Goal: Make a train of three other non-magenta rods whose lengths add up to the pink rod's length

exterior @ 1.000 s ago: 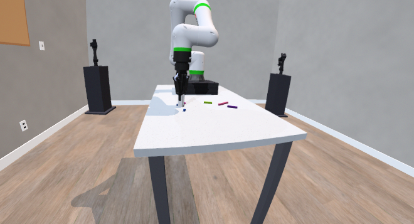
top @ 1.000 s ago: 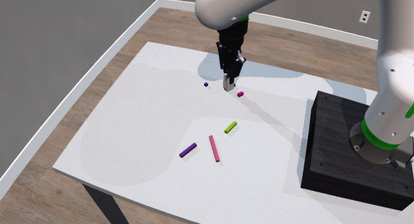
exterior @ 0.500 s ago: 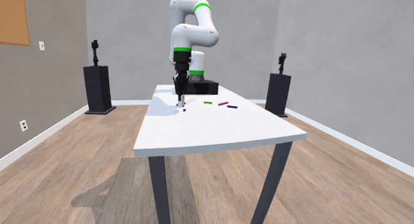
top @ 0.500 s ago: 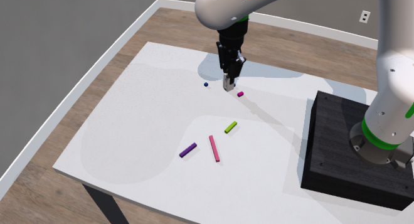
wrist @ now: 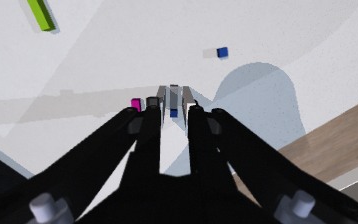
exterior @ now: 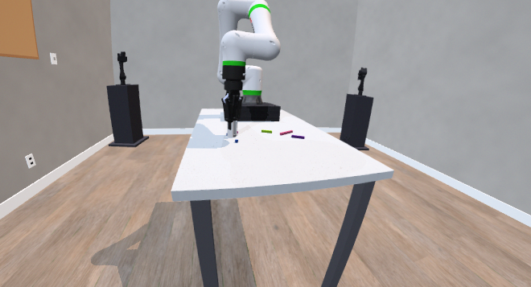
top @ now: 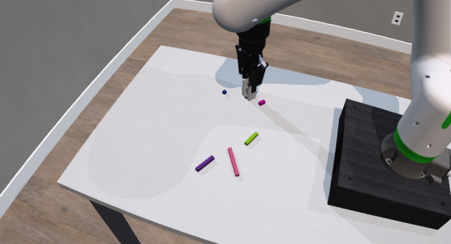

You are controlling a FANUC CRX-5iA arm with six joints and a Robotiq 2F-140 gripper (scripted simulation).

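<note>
Now: the grey rod 30 mm below my hand. Round my hand: magenta rod: 50 mm behind, 10 mm to the left, 30 mm below; then lime rod: 80 mm behind, 160 mm to the left, 30 mm below; then pink rod: 70 mm behind, 250 mm to the left, 30 mm below.
</note>
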